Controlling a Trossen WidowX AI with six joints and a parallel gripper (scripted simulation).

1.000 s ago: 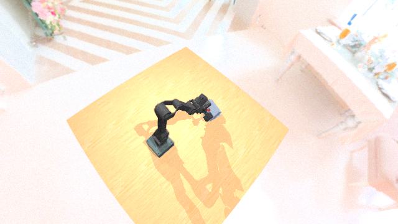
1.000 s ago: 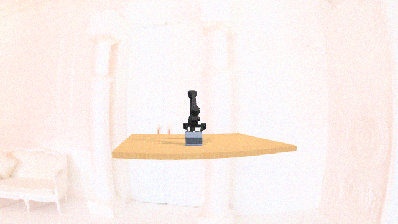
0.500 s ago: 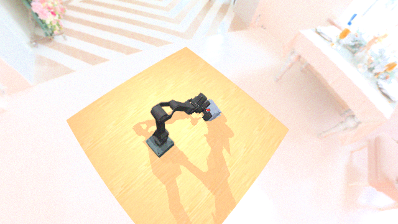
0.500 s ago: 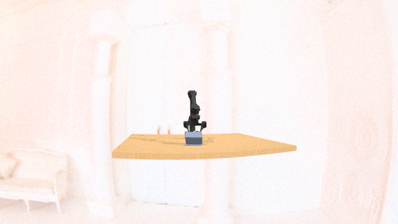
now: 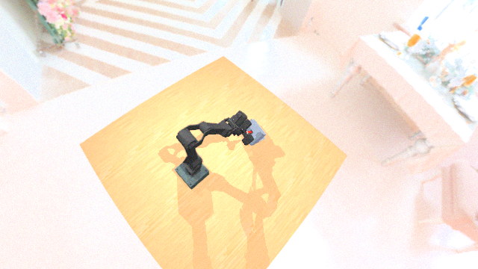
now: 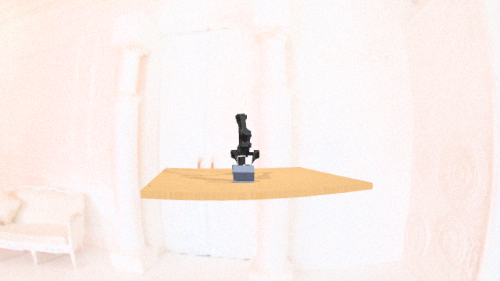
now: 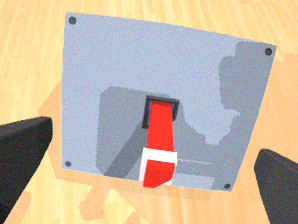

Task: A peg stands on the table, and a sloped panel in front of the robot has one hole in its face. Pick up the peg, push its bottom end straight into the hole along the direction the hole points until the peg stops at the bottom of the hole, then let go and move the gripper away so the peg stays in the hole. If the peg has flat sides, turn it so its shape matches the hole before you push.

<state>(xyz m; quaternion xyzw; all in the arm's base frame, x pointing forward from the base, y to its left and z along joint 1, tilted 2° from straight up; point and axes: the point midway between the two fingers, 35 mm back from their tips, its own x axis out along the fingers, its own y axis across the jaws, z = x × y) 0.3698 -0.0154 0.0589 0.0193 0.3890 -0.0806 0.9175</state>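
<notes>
My gripper tip is now 10 mm short of the peg and 30 mm above it.
</notes>
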